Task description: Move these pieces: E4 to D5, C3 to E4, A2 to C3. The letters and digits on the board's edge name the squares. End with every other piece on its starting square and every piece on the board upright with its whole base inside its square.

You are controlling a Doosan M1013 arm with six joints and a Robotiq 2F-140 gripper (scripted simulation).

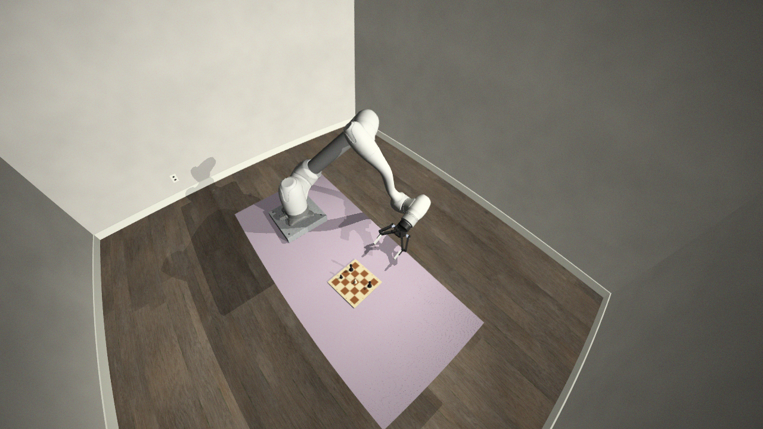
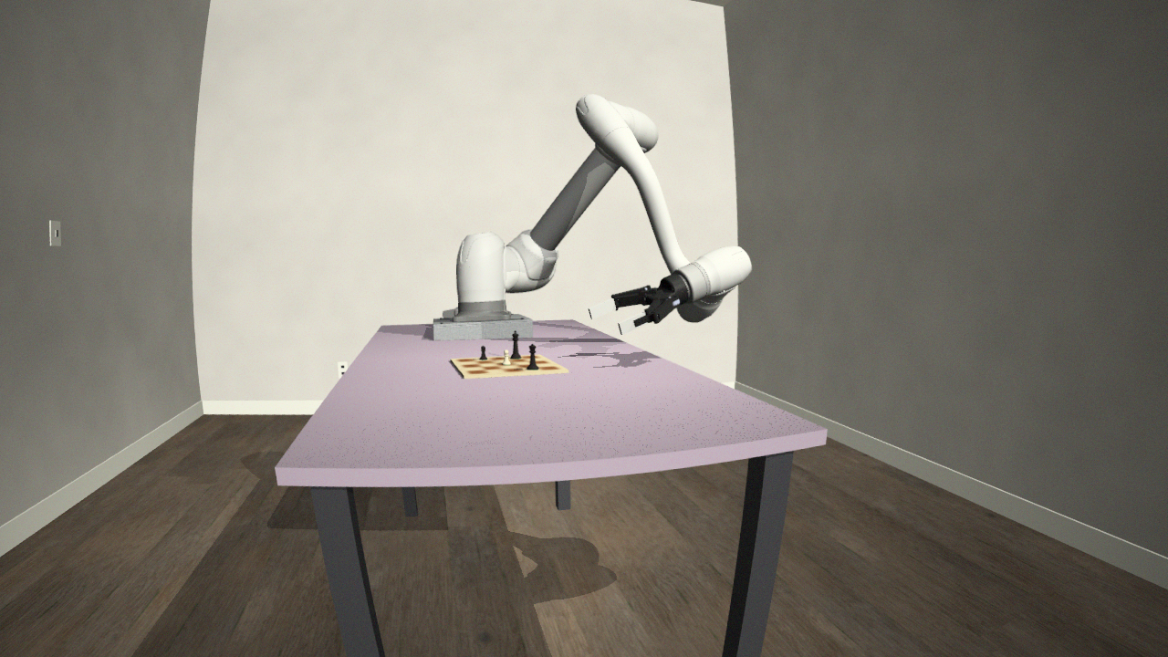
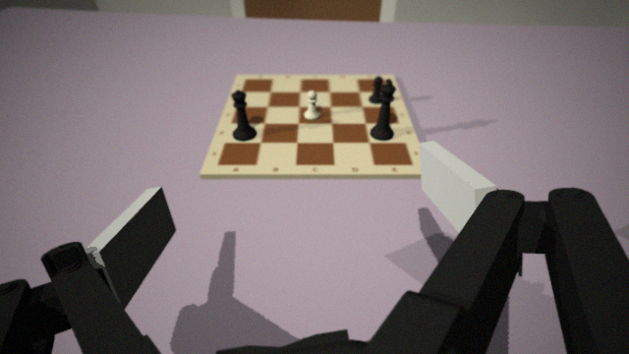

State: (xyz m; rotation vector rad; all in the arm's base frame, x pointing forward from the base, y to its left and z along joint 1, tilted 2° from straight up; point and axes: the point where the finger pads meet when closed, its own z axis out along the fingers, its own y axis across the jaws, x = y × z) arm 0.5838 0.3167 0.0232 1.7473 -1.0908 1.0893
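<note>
The black pawn is 28 cm to the right of my hand, 8 cm below it and 2 cm behind it. The rest, counted from my hand: white pawn: 23 cm to the right, 8 cm below, 5 cm ahead; chessboard: 23 cm to the right, 9 cm below, 4 cm ahead; tall black piece: 21 cm to the right, 6 cm below, 4 cm behind.
</note>
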